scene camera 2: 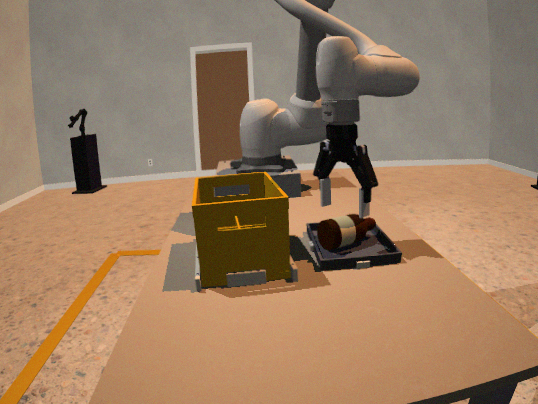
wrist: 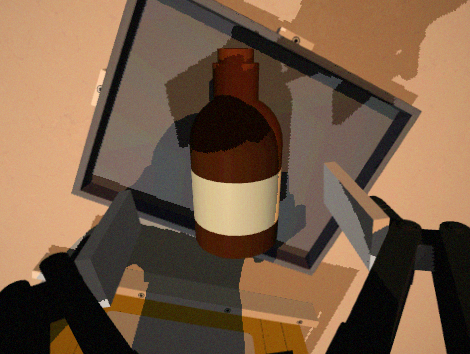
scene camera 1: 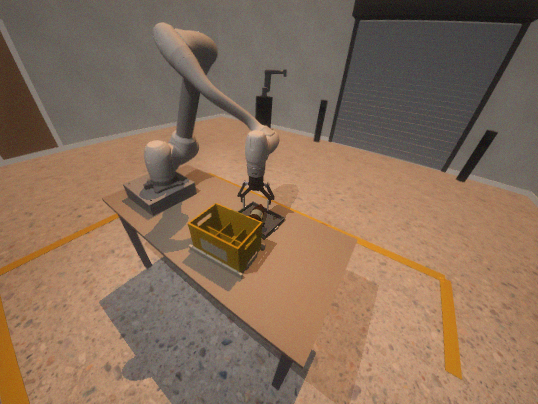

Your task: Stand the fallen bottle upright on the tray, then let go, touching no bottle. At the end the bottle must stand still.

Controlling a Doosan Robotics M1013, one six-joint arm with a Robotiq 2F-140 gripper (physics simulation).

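Places are measured from the arm's base along level axes (x back, y left, z down), in millimetres.
Pixels of known places: gripper, fingertip midpoint: (scene camera 2: 344, 210) (wrist: 229, 196) (scene camera 1: 255, 207); arm's base, link origin: (scene camera 2: 262, 167) (scene camera 1: 165, 182).
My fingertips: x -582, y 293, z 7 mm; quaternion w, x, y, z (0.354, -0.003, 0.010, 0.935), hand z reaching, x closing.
Observation:
For each thing: its top centre in the pictures, then the offset to it from my fingertips. Level surfaces: height alone.
- brown bottle, top centre: (wrist: 239, 168) (scene camera 2: 350, 214) (scene camera 1: 257, 208) dx +3, dy +17, dz +12 mm
- yellow crate, top centre: (scene camera 2: 234, 185) (scene camera 1: 225, 222) dx -80, dy -249, dz -84 mm
- table, surface height: dz +91 mm
The brown bottle (scene camera 1: 258, 215) (scene camera 2: 345, 231) (wrist: 235, 200) with a cream label lies on its side on the dark, shallow tray (scene camera 1: 271, 219) (scene camera 2: 385, 258) (wrist: 145, 100). In the wrist view its neck points up the picture, and its base end overlaps the tray's rim nearest the crate. My gripper (scene camera 1: 257, 204) (scene camera 2: 345, 210) (wrist: 229, 196) is open and empty, pointing down a little above the bottle. In the wrist view its fingers stand left and right of the bottle's body, with a gap on each side. How high the fingertips are above the bottle is hard to tell.
A yellow crate (scene camera 1: 215, 245) (scene camera 2: 242, 250) (wrist: 272, 334) with inner dividers stands beside the tray, on the side of the bottle's base, with pale rails at its foot. The arm's base (scene camera 1: 160, 192) stands at the table's far end. The table (scene camera 1: 300, 280) (scene camera 2: 300, 340) carries them all.

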